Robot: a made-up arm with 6 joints. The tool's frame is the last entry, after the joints.
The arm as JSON. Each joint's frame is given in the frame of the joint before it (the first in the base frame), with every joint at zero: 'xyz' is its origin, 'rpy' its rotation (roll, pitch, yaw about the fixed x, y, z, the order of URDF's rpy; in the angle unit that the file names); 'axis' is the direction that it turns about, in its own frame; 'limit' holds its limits. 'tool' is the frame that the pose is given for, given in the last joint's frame.
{
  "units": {
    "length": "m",
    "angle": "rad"
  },
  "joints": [
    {
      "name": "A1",
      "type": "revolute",
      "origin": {
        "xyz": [
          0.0,
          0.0,
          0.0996
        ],
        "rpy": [
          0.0,
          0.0,
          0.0
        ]
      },
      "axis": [
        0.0,
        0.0,
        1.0
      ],
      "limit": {
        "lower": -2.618,
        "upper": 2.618
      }
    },
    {
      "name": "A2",
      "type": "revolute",
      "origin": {
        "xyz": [
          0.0,
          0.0,
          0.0
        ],
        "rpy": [
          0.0,
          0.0,
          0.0
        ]
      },
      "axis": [
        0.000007,
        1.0,
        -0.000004
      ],
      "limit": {
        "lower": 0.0,
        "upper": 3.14
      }
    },
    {
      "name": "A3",
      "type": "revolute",
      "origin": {
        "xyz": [
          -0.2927,
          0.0,
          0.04
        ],
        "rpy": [
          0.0,
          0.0,
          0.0
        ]
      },
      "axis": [
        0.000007,
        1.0,
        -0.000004
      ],
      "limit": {
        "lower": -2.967,
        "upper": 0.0
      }
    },
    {
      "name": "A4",
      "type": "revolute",
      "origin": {
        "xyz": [
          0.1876,
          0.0,
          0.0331
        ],
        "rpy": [
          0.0,
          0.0,
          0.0
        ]
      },
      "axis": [
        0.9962,
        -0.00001,
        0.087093
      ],
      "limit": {
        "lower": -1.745,
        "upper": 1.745
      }
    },
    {
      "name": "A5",
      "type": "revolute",
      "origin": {
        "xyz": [
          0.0,
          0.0,
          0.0
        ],
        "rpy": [
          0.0,
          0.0,
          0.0
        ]
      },
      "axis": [
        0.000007,
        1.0,
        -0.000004
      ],
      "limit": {
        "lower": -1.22,
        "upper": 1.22
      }
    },
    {
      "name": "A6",
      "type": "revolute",
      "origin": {
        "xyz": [
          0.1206,
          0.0,
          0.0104
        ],
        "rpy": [
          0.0,
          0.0,
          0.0
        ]
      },
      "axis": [
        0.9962,
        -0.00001,
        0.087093
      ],
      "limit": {
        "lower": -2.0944,
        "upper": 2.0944
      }
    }
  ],
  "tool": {
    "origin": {
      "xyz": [
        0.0,
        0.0,
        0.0
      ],
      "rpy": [
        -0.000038,
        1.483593,
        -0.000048
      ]
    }
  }
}
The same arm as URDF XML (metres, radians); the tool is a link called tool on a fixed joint. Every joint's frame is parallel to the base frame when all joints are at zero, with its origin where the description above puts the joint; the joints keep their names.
<robot name="arm">
<link name="base_link"/>
<link name="link1"/>
<link name="link2"/>
<link name="link3"/>
<link name="link4"/>
<link name="link5"/>
<link name="link6"/>
<link name="tool"/>
<joint name="A1" type="revolute"><parent link="base_link"/><child link="link1"/><origin xyz="0.0000 0.0000 0.0996" rpy="0.0000 0.0000 0.0000"/><axis xyz="0 0 1"/><limit lower="-2.6180" upper="2.6180"/></joint>
<joint name="A2" type="revolute"><parent link="link1"/><child link="link2"/><origin xyz="0.0000 0.0000 0.0000" rpy="0.0000 0.0000 0.0000"/><axis xyz="0 1 0"/><limit lower="0.0000" upper="3.1400"/></joint>
<joint name="A3" type="revolute"><parent link="link2"/><child link="link3"/><origin xyz="-0.2927 0.0000 0.0400" rpy="0.0000 0.0000 0.0000"/><axis xyz="0 1 0"/><limit lower="-2.9670" upper="0.0000"/></joint>
<joint name="A4" type="revolute"><parent link="link3"/><child link="link4"/><origin xyz="0.1876 0.0000 0.0331" rpy="0.0000 0.0000 0.0000"/><axis xyz="0.9962 0 0.0871"/><limit lower="-1.7450" upper="1.7450"/></joint>
<joint name="A5" type="revolute"><parent link="link4"/><child link="link5"/><origin xyz="0.0000 0.0000 0.0000" rpy="0.0000 0.0000 0.0000"/><axis xyz="0 1 0"/><limit lower="-1.2200" upper="1.2200"/></joint>
<joint name="A6" type="revolute"><parent link="link5"/><child link="link6"/><origin xyz="0.1206 0.0000 0.0104" rpy="0.0000 0.0000 0.0000"/><axis xyz="0.9962 0 0.0871"/><limit lower="-2.0944" upper="2.0944"/></joint>
<joint name="tool_joint" type="fixed"><parent link="link6"/><child link="tool"/><origin xyz="0.0000 0.0000 0.0000" rpy="0.0000 1.4836 0.0000"/></joint>
</robot>

